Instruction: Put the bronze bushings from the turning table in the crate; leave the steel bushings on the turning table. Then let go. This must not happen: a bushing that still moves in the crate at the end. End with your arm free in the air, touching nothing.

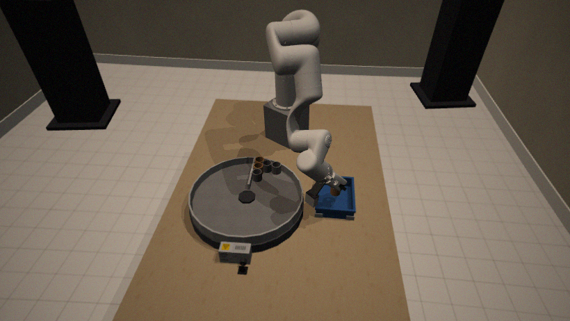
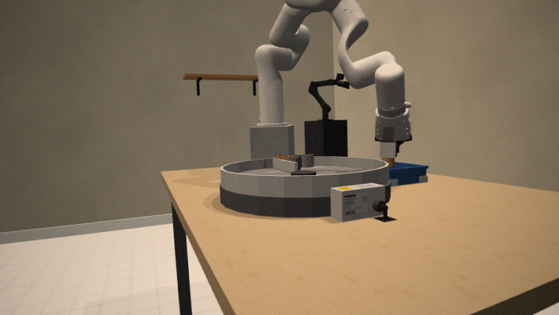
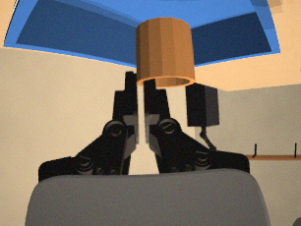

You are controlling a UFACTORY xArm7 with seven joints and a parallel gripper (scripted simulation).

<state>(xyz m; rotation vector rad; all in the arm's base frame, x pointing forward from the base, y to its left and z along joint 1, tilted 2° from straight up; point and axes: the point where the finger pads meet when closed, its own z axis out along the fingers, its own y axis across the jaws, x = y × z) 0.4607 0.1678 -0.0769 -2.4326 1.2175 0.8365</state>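
Right now the blue crate is 80 mm below my hand, 20 mm behind it and 10 mm to the right of it. Round my hand: grey turning table: 350 mm to the right, 50 mm below.
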